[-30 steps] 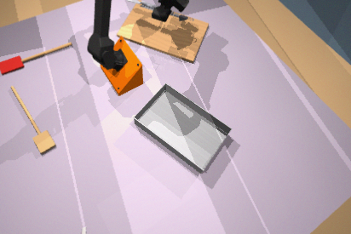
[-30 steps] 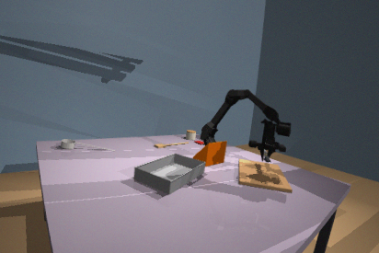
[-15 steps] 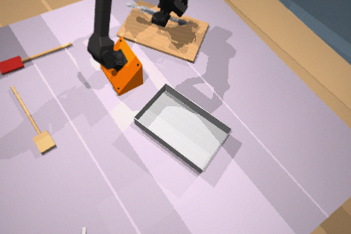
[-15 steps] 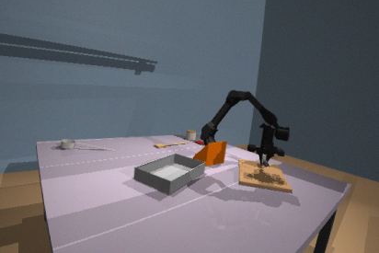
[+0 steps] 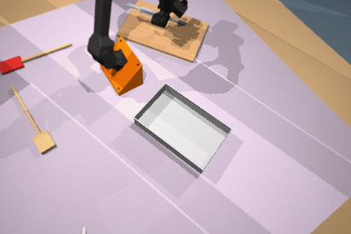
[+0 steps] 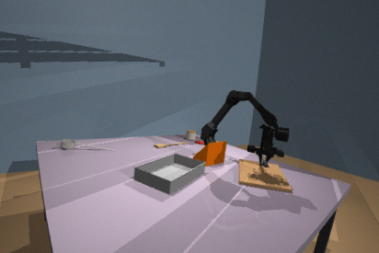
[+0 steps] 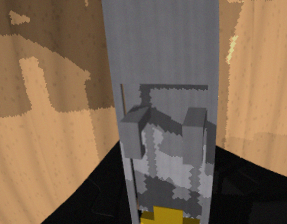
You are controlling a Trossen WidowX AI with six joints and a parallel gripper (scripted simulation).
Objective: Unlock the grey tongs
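Now: gripper tip 4 cm below the yellow lock piece. Round my gripper tip: roasting tin: 46 cm ahead, 17 cm to the right, 2 cm below; wooden board: 4 cm below; red spatula: 9 cm behind, 57 cm to the right, 4 cm below.
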